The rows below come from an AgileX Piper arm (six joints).
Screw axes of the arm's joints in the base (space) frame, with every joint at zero. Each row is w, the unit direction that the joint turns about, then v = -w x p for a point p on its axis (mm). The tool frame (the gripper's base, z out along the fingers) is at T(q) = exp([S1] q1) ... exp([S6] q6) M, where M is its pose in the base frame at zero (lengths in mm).
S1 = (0, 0, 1, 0, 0, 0)
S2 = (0, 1, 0, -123, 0, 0)
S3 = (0, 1, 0, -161.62, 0, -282.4)
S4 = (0.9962, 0, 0.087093, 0, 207.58, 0)
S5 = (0, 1, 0, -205.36, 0, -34.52)
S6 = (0.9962, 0, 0.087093, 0, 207.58, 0)
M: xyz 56.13 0 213.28 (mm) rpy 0 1.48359 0 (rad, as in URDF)
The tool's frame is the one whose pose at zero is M.
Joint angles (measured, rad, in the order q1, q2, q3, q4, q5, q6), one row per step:
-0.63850 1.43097 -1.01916 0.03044 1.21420 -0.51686
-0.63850 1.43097 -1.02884 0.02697 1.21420 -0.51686
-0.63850 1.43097 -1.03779 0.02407 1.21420 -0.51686
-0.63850 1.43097 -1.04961 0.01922 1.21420 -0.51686
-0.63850 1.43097 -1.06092 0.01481 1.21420 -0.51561
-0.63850 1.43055 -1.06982 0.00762 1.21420 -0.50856
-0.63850 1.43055 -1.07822 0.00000 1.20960 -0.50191
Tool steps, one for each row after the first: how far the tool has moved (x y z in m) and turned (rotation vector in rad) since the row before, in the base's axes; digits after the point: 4 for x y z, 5 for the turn. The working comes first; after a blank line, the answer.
Tool pose at each row, in the base's axes (x y z in m, rotation vector in rad; the steps are taken from these numbers as rounded here):
0.1995 -0.1448 0.2580 0.20410 3.09238 0.01018
0.2004 -0.1459 0.2604 0.20170 3.08619 -0.00220
0.2013 -0.1469 0.2626 0.19968 3.08026 -0.01323
0.2025 -0.1482 0.2656 0.19661 3.07292 -0.02901
0.2035 -0.1495 0.2684 0.19577 3.06556 -0.04371
0.2041 -0.1507 0.2708 0.20276 3.06059 -0.05983
0.2050 -0.1521 0.2730 0.20880 3.05257 -0.07940

0.0009 -0.0011 0.0024 -0.00842 -0.00581 0.00109
0.0009 -0.0010 0.0022 -0.00755 -0.00554 0.00088
0.0012 -0.0013 0.0030 -0.01076 -0.00673 0.00143
0.0010 -0.0013 0.0028 -0.01005 -0.00660 0.00001
0.0006 -0.0012 0.0024 -0.01062 -0.00364 -0.00505
0.0009 -0.0014 0.0022 -0.01316 -0.00639 -0.00461

